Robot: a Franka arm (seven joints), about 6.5 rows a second.
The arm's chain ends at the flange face. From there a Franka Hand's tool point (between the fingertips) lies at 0.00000 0.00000 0.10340 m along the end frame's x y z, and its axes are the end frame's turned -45 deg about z.
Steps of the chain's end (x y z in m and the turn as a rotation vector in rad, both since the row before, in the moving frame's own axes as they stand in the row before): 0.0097 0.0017 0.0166 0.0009 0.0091 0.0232; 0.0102 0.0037 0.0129 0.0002 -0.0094 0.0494; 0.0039 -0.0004 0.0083 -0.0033 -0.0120 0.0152; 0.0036 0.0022 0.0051 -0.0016 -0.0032 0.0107; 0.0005 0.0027 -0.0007 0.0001 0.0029 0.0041; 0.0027 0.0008 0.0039 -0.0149 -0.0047 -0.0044; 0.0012 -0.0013 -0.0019 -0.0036 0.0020 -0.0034
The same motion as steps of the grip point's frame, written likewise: 0.0064 0.0087 0.0166 -0.0058 0.0071 0.0232; 0.0039 0.0091 0.0129 0.0068 -0.0065 0.0494; 0.0019 0.0018 0.0083 0.0062 -0.0108 0.0152; 0.0006 0.0040 0.0051 0.0011 -0.0034 0.0107; -0.0013 0.0025 -0.0007 -0.0020 0.0021 0.0041; -0.0001 0.0032 0.0039 -0.0072 -0.0139 -0.0044; 0.0017 0.0003 -0.0019 -0.0040 -0.0011 -0.0034
